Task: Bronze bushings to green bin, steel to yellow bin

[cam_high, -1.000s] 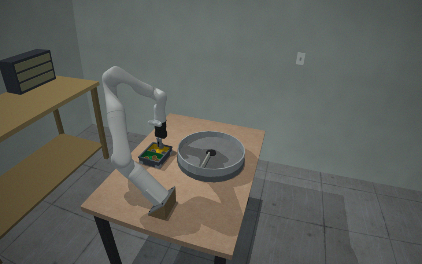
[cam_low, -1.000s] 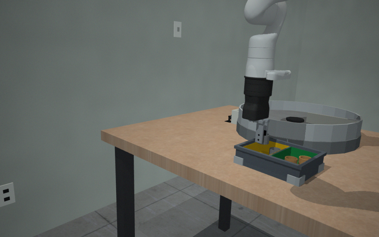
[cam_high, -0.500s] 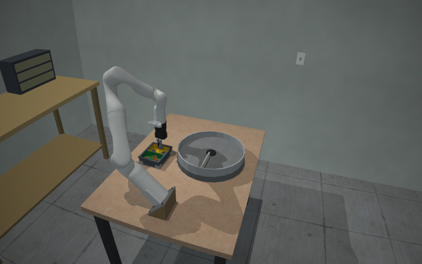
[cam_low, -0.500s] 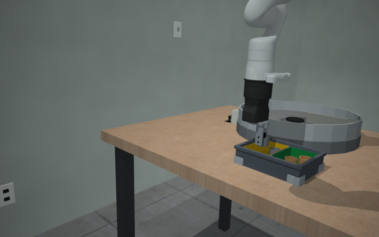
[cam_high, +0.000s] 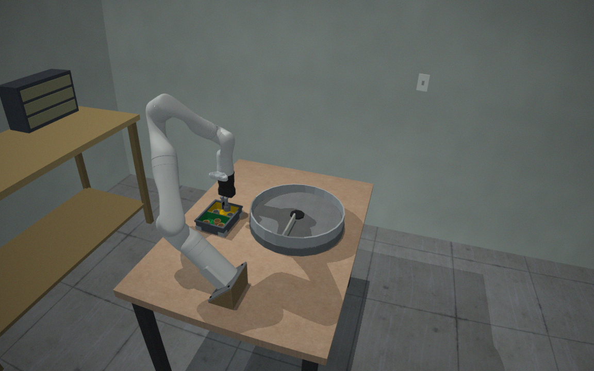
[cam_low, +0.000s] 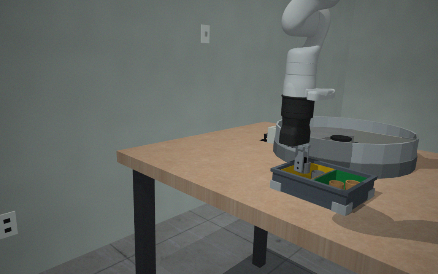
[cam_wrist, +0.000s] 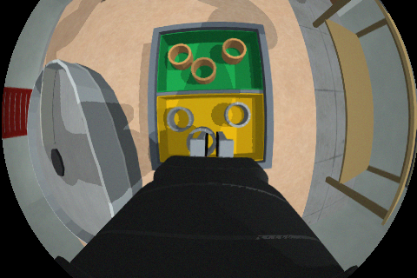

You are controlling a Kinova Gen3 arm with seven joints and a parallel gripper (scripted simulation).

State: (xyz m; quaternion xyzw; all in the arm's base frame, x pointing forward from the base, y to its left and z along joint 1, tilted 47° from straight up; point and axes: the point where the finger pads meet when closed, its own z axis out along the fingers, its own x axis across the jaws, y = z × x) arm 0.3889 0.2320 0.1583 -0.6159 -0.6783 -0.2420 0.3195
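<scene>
The bin tray lies 60 mm behind my hand, 30 mm below it and 10 mm to the right of it. Round my hand: grey turntable: 330 mm to the right, 90 mm ahead.
</scene>
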